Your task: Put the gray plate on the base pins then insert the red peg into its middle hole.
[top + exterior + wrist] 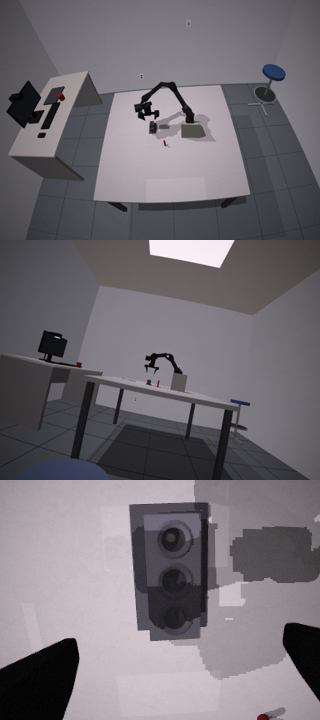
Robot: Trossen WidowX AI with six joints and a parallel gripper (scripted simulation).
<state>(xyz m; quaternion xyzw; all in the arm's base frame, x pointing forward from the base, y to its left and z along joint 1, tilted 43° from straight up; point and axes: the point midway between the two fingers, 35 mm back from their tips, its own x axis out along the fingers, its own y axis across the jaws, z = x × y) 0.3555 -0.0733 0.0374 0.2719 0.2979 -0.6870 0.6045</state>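
My gripper tip is 12 cm past the red peg, 20 cm to the right of it and 10 cm above it. Round my gripper tip: gray plate: 1 cm to the right, 10 cm below.
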